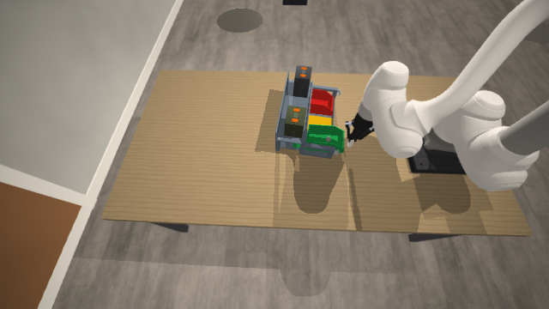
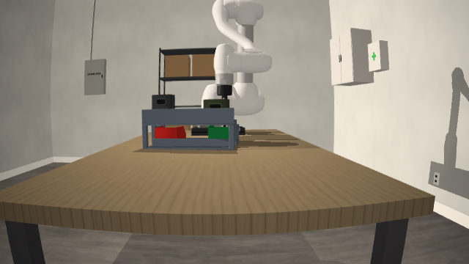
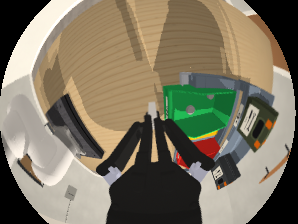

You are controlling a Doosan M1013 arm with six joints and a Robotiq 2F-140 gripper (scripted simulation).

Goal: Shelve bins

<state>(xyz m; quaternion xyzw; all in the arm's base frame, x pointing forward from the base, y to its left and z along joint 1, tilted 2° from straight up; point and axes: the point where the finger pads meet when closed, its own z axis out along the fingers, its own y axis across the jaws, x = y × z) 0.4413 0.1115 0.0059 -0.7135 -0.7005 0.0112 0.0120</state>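
Now: the green bin 12 cm ahead of my hand. From my hand the other things lie so: red bin: 23 cm to the right, 17 cm ahead, 2 cm below.
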